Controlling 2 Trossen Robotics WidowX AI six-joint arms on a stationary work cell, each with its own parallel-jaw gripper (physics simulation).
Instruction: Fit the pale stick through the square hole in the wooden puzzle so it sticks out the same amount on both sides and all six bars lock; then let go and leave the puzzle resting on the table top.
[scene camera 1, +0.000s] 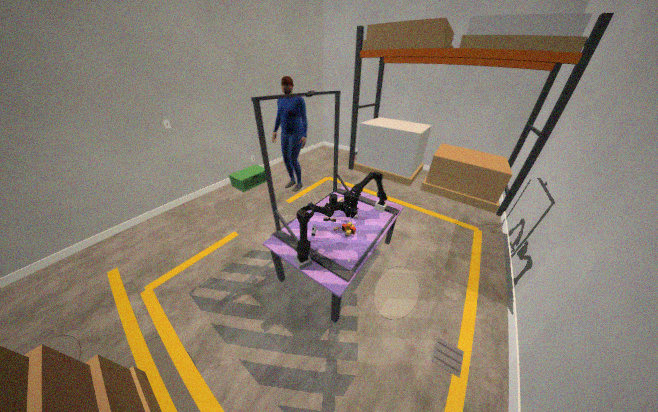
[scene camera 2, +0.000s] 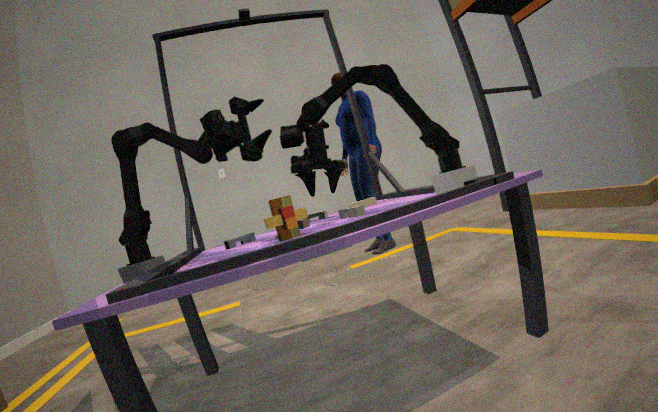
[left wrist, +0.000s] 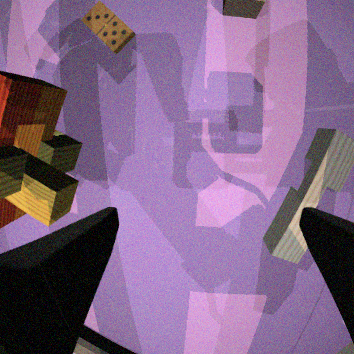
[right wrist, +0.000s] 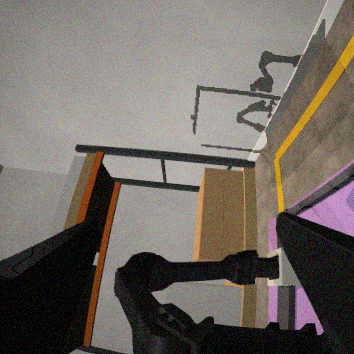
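Pixels of known places: left gripper, fingertip midpoint: (scene camera 1: 351, 215) (scene camera 2: 323, 194) (left wrist: 211, 217); right gripper, fingertip midpoint: (scene camera 1: 358, 202) (scene camera 2: 266, 114) (right wrist: 189, 225); left arm's base at its link origin: (scene camera 1: 381, 203) (scene camera 2: 452, 170) (right wrist: 273, 267); right arm's base at its link origin: (scene camera 1: 302, 258) (scene camera 2: 140, 261).
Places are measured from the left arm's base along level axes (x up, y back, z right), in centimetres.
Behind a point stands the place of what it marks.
Observation:
The wooden puzzle (scene camera 1: 349, 228) (scene camera 2: 287, 212) {x 1.0, y -52.1, z 3.8 cm} (left wrist: 32, 110) {x 0.0, y -51.2, z 13.5 cm}, with red, orange, green and yellow bar ends, stands on the table, touched by neither gripper; its square hole cannot be made out. A cream piece (scene camera 1: 340, 199) {x -3.8, y -11.8, z 41.0 cm} (scene camera 2: 364, 202) {x -4.3, y -13.7, z 40.2 cm} lies toward the far side; it is too small to tell whether it is the pale stick. My left gripper (scene camera 2: 323, 193) {x 3.1, y -38.2, z 14.6 cm} (left wrist: 211, 217) {x 3.1, y -38.2, z 14.6 cm} is open and empty, fingers down, above the table and to the right of the puzzle in scene camera 2. My right gripper (scene camera 2: 267, 117) {x 27.2, y -50.9, z 4.2 cm} (right wrist: 189, 225) {x 27.2, y -50.9, z 4.2 cm} is open and empty, held high above the puzzle, fingers pointing sideways.
A grey notched bar (scene camera 2: 352, 211) {x -4.3, y -30.5, z 14.6 cm} (left wrist: 287, 220) {x -3.7, y -30.6, z 15.3 cm} lies by the left gripper's right finger in its wrist view. Other notched bars (scene camera 2: 240, 241) {x -4.9, y -65.5, z 35.6 cm} (scene camera 2: 317, 215) {x -4.3, y -33.0, z 45.7 cm} and a domino (left wrist: 108, 26) {x -5.3, y -51.9, z 21.6 cm} lie on the purple table (scene camera 2: 280, 262) {x -7.1, y -59.5, z -15.9 cm}. A frame (scene camera 2: 161, 80) {x 72.7, y -83.6, z 59.5 cm} rises behind; a person (scene camera 1: 291, 120) stands beyond.

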